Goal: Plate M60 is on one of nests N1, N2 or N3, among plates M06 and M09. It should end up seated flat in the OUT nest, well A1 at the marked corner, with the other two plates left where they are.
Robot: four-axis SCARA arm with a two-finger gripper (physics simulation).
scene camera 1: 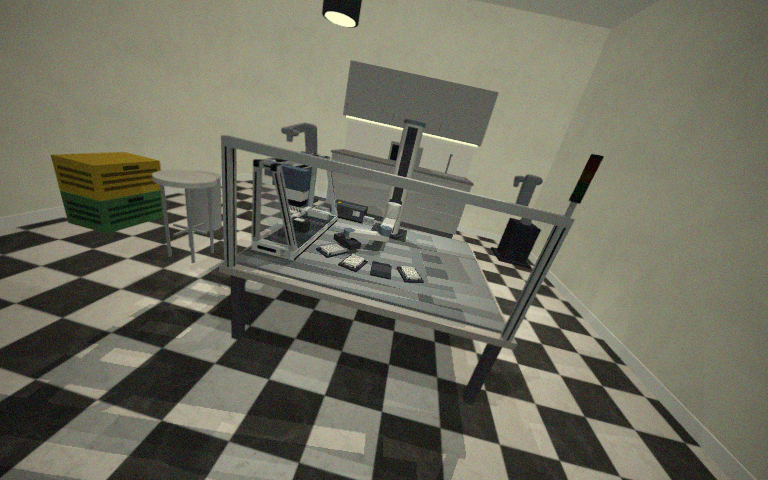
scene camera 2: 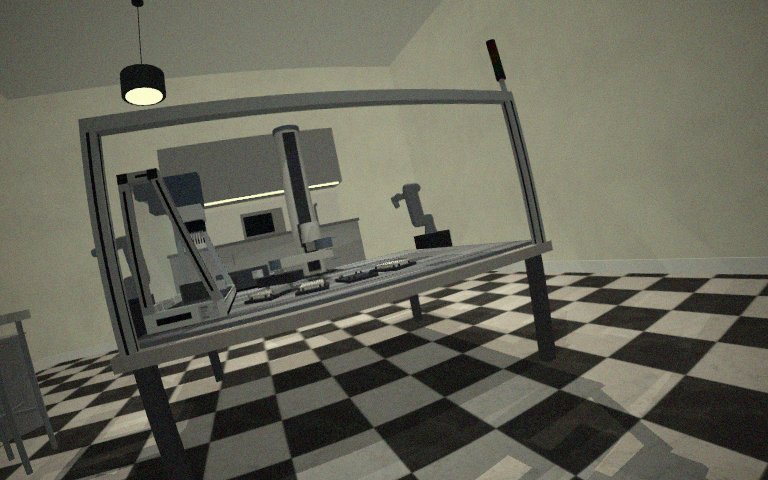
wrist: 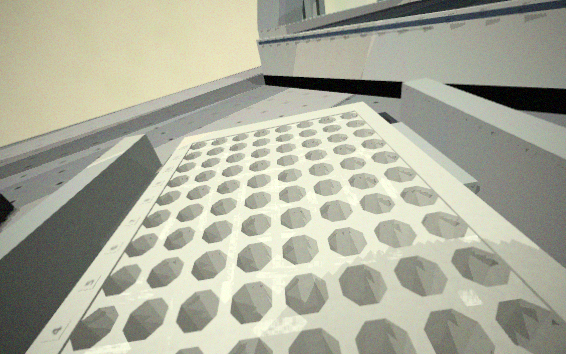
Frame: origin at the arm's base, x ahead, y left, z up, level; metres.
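Seen in the pictures: gripper, fingertip midpoint: (scene camera 1: 326, 249) (scene camera 2: 260, 294) (wrist: 274, 132).
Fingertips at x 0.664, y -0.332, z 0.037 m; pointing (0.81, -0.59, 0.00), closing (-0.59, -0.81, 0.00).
Observation:
Offsets run from my fingertips to a thing's top centre. "pt": to the spot under its first point.
In the wrist view a white many-welled plate @(dx -0.041, dy +0.030, dz +0.002 m) (wrist: 275, 209) lies between the two fingers of my gripper (wrist: 274, 132). The fingers stand against its long sides, so the gripper is shut on it. Row numbers show along its left edge, but no plate name is readable. In scene camera 1 this looks like the leftmost plate (scene camera 1: 332, 249), at the arm's end; whether it is raised off its nest cannot be told. Two other white plates @(dx +0.047, dy +0.193, dz +0.002 m) (scene camera 1: 353, 262) @(dx +0.013, dy +0.542, dz +0.002 m) (scene camera 1: 409, 273) sit on dark nests. Between these two is a dark nest @(dx +0.045, dy +0.366, dz -0.003 m) (scene camera 1: 381, 269) without a plate. The marked corner is too small to see.
A slanted-post frame machine @(pt dx +0.178, dy -0.181, dz +0.245 m) (scene camera 1: 287, 212) (scene camera 2: 186, 237) stands at the table's left. A dark box @(pt dx -0.698, dy -0.028, dz +0.060 m) (scene camera 1: 351, 211) stands behind the plates. The arm's column (scene camera 1: 406, 161) (scene camera 2: 295, 181) rises at the back. A guard frame (scene camera 1: 396, 180) (scene camera 2: 294, 100) spans the table's front.

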